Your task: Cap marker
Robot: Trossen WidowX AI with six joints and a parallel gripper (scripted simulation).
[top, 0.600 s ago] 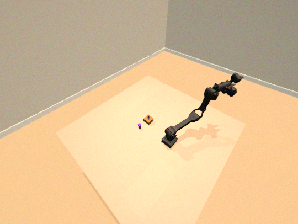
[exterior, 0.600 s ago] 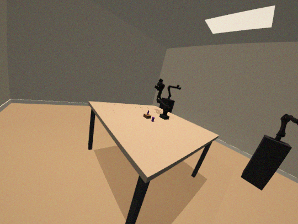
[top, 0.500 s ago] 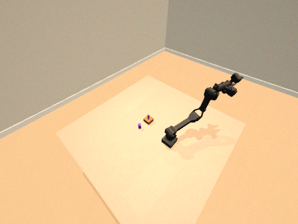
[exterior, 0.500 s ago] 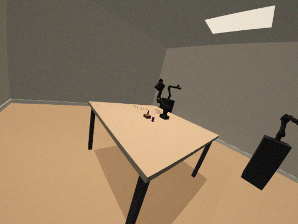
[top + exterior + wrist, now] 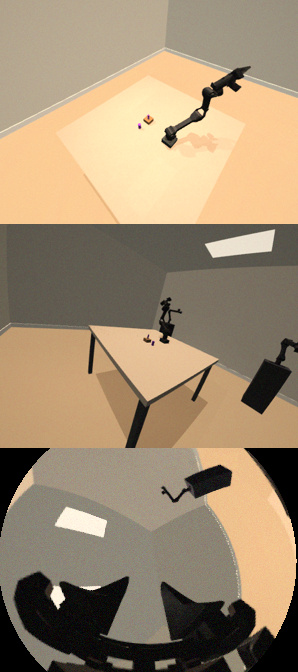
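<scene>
Now: the purple cap 49 cm ahead of my gripper tip, 48 cm to the left of it and 60 cm below it. The rest, counted from my gripper tip: holder block 48 cm ahead, 36 cm to the left, 61 cm below; purple marker 48 cm ahead, 36 cm to the left, 55 cm below.
</scene>
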